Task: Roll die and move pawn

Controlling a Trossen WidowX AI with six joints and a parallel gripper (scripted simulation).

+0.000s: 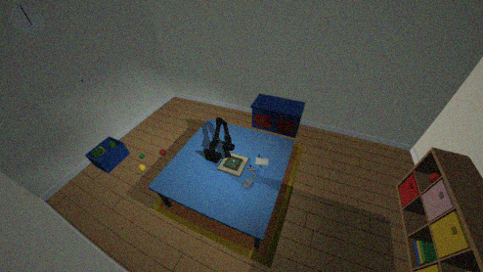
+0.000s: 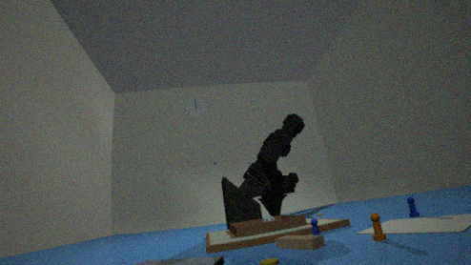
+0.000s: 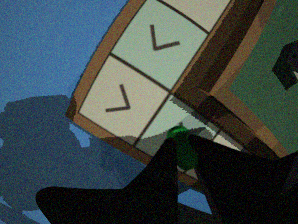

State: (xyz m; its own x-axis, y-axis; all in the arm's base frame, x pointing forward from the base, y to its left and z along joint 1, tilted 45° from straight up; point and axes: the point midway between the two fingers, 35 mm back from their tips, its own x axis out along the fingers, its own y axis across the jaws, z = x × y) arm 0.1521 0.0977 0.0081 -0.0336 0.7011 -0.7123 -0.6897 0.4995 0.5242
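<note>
My gripper tip is now 12 cm short of the white die, 5 cm to the left of it and 1 cm below it. Round my gripper tip: wooden block (34 cm ahead, 5 cm to the right, 1 cm below); then green pawn (1 cm above); then green dice tray (12 cm ahead, 6 cm to the right, 1 cm below).
</note>
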